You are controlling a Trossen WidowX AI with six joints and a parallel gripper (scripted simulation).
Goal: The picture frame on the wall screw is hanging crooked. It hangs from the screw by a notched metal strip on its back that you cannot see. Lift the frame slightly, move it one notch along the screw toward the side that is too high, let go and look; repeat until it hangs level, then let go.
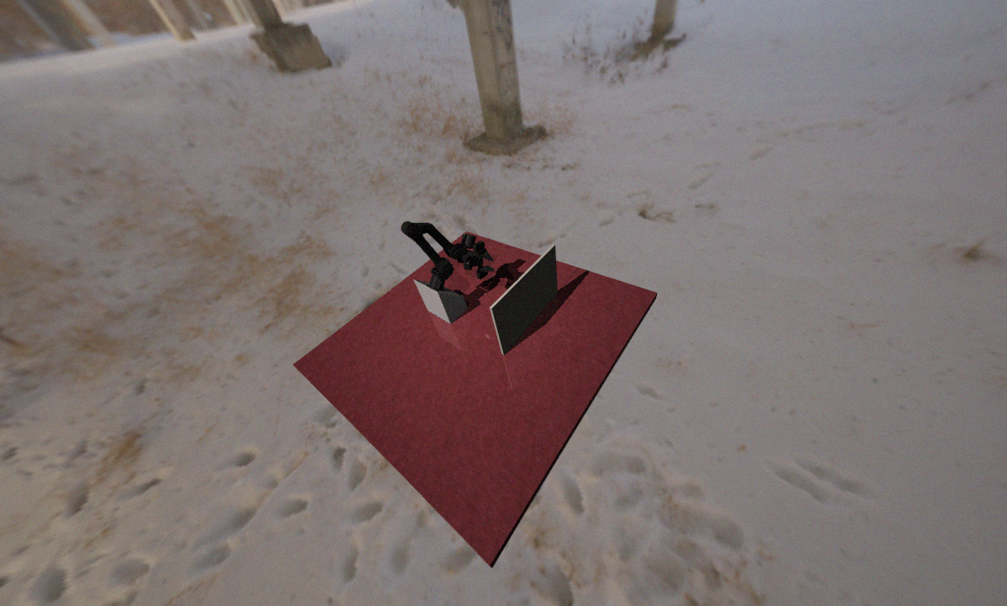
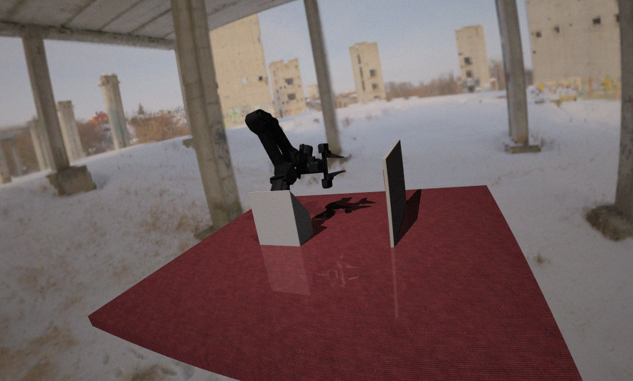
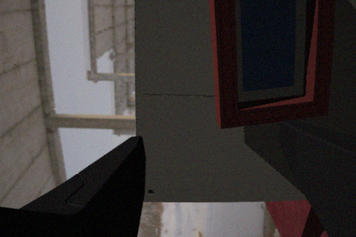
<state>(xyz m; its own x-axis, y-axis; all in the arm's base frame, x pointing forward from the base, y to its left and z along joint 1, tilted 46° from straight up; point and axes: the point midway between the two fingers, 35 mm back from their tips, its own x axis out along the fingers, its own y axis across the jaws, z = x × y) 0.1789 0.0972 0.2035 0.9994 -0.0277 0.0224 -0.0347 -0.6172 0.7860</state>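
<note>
Right now my gripper tip is 19 cm short of the picture frame, 2 cm to the left of it and 9 cm above it. From my gripper tip the other things lie so: wall panel 20 cm ahead, 3 cm to the right, 10 cm below.
</note>
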